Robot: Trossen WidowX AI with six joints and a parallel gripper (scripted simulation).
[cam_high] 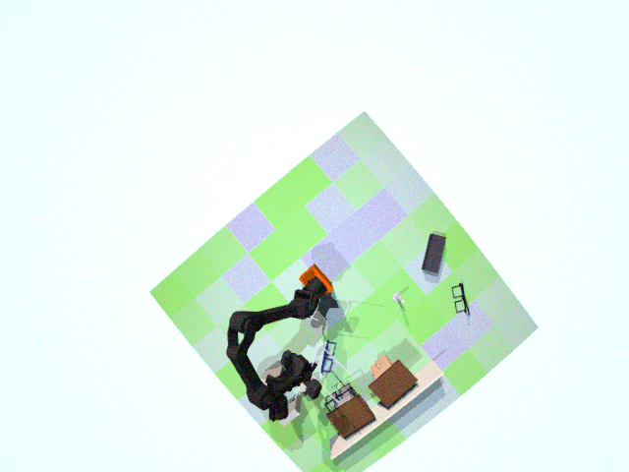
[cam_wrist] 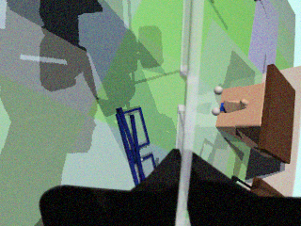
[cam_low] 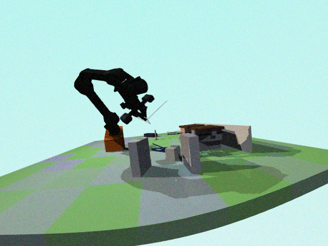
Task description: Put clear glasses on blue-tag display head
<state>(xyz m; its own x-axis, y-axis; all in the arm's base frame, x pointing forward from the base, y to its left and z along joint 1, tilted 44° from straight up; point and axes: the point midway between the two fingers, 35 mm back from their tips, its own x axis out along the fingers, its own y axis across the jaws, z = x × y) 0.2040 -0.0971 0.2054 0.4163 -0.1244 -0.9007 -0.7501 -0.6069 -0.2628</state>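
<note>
My gripper tip is 27 cm short of the brown display head, 16 cm to the right of it and 12 cm above it. Round my gripper tip: pale wall (40 cm ahead, 12 cm below, 4 cm to the left); then dark box (65 cm to the left, 15 cm below, 3 cm ahead); then pin stand (41 cm to the left, 15 cm below, 7 cm ahead).
</note>
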